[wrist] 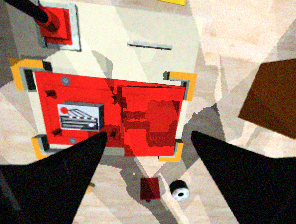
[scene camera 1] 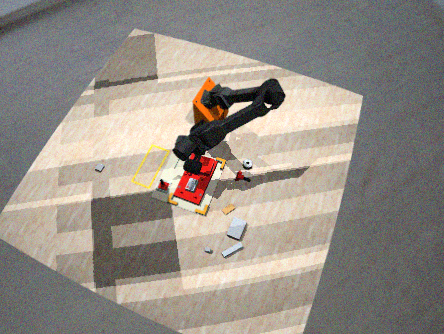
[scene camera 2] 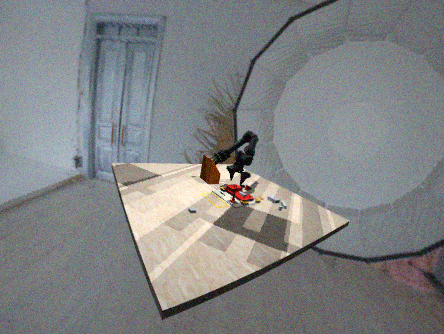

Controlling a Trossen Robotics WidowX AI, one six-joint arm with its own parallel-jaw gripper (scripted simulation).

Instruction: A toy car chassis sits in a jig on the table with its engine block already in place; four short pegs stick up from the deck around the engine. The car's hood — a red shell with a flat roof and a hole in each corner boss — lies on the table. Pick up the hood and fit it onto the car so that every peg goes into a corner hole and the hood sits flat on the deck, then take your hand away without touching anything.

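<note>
My gripper's open, and it's holding nothing. There's a grey engine block here too, and a red hood.
</note>
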